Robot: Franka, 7 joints.
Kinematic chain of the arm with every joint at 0, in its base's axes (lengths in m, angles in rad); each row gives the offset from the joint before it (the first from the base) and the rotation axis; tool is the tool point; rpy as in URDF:
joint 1: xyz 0 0 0.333 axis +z
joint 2: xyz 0 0 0 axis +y
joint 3: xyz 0 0 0.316 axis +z
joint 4: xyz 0.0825 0 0 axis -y
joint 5: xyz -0.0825 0 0.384 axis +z
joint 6: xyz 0 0 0 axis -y
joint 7: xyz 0.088 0 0 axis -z
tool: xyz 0 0 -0.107 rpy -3.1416 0 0
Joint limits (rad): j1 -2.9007..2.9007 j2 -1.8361..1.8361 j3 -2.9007..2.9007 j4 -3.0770..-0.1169 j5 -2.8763..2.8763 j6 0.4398..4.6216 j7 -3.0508..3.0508
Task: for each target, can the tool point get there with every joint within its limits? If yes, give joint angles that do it. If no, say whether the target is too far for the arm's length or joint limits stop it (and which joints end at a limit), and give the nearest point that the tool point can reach.
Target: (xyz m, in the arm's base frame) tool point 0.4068 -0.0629 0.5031
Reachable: yes | joints 0.0761 -0.2996 0.0723 -2.5506 -1.9570 1.1206 0.1207
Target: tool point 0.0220 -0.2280 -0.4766
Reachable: no: joint limits stop it (at a limit: joint 2) | nearest point 0.0229 -0.2378 -0.3589 | short by 0.118 m
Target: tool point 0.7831 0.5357 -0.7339
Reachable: no: too far | nearest point 0.4937 0.3377 -0.2574 | short by 0.592 m
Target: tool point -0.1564 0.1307 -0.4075
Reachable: no: joint limits stop it (at a limit: joint 2) | nearest point -0.1619 0.1353 -0.3558 | short by 0.052 m
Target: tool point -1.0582 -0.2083 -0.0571
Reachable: no: too far | nearest point -0.7916 -0.1558 0.0412 | short by 0.289 m
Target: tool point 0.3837 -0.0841 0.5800
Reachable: yes | joints -2.0788 1.3245 2.1256 -2.4948 1.5305 2.2430 0.6792
